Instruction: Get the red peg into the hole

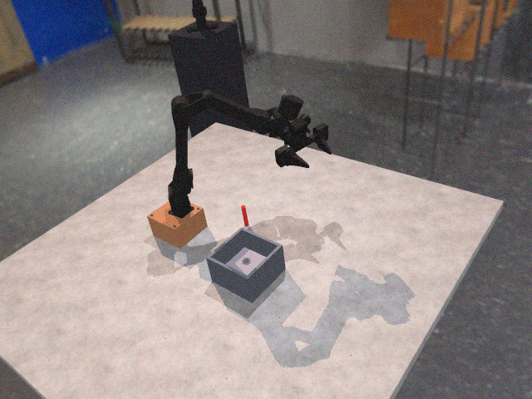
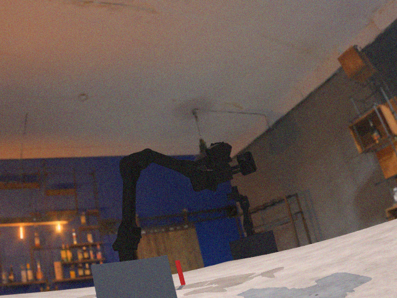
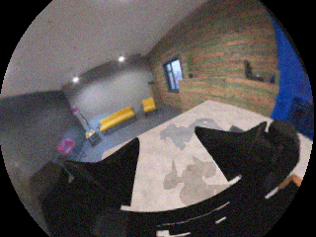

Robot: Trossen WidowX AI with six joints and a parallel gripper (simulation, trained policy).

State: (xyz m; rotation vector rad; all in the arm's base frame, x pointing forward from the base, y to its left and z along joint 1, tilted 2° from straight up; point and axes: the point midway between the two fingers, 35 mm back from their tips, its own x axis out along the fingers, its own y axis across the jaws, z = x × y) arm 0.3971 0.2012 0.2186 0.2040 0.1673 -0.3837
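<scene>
The red peg lies 26 cm behind my gripper tip, 24 cm below it and 8 cm to the right of it. The rest, counted from my gripper tip: grey box 27 cm to the right, 25 cm below, 11 cm behind.
</scene>
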